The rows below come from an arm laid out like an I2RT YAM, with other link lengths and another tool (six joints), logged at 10 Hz.
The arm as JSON. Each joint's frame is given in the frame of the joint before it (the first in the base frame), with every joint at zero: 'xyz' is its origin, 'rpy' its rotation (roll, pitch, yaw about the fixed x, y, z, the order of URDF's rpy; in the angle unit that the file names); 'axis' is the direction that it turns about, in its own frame. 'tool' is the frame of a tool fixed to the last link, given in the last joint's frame.
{
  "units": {
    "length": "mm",
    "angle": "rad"
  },
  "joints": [
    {
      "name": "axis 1",
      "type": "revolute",
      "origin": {
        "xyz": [
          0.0,
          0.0,
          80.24
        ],
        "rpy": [
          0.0,
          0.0,
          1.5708
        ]
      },
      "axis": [
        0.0,
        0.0,
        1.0
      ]
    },
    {
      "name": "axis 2",
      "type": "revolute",
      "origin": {
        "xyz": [
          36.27,
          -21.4,
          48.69
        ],
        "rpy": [
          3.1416,
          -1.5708,
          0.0
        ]
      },
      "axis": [
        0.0,
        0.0,
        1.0
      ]
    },
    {
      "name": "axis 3",
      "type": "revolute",
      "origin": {
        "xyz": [
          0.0,
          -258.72,
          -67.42
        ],
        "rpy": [
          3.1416,
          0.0,
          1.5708
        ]
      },
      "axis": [
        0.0,
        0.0,
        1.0
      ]
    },
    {
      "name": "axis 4",
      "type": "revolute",
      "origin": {
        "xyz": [
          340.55,
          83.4,
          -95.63
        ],
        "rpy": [
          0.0,
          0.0,
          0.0
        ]
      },
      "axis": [
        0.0,
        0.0,
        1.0
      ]
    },
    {
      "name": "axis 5",
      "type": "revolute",
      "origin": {
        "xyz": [
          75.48,
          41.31,
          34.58
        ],
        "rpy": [
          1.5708,
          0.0,
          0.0
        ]
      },
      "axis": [
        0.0,
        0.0,
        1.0
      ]
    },
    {
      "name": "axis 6",
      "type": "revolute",
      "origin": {
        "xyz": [
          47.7,
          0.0,
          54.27
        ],
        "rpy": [
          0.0,
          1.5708,
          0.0
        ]
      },
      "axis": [
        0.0,
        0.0,
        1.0
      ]
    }
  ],
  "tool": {
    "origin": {
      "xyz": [
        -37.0,
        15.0,
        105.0
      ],
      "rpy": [
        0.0,
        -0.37,
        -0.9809
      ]
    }
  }
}
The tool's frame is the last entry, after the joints.
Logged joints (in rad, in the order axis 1, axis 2, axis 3, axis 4, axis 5, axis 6), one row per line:
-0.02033 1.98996 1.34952 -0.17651 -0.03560 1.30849
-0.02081 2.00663 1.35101 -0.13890 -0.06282 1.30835
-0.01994 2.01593 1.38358 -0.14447 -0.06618 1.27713
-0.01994 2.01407 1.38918 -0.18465 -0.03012 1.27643
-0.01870 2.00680 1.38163 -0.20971 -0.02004 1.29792
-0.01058 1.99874 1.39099 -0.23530 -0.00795 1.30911
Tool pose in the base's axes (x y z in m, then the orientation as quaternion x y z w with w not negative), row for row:
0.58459 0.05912 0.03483 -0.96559 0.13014 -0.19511 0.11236
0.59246 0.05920 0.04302 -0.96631 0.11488 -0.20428 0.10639
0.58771 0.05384 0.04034 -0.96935 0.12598 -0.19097 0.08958
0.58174 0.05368 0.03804 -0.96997 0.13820 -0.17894 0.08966
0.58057 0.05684 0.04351 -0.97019 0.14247 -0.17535 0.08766
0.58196 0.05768 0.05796 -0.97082 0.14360 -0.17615 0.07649
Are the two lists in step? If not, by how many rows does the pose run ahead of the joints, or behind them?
The pose runs 1 row ahead of the joints: the pose in row i belongs to the joints in row i + 1.
